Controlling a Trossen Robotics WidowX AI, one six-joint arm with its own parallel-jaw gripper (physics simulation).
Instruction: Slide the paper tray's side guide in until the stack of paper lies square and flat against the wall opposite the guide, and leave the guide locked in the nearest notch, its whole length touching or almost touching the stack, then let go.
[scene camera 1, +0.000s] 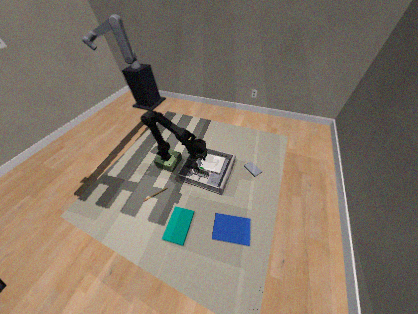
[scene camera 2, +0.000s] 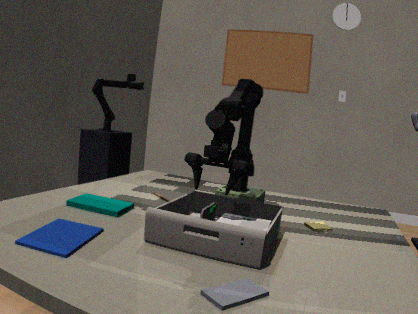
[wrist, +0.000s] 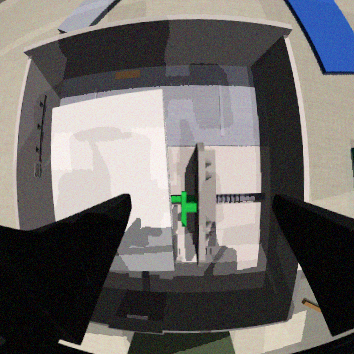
Scene:
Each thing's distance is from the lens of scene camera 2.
gripper (scene camera 2: 210, 192): 100 cm
blue sheet (scene camera 2: 61, 237): 90 cm
grey card (scene camera 2: 242, 289): 71 cm
teal sheet (scene camera 2: 112, 207): 114 cm
The marked spots on the grey card and the teal sheet are 58 cm apart.

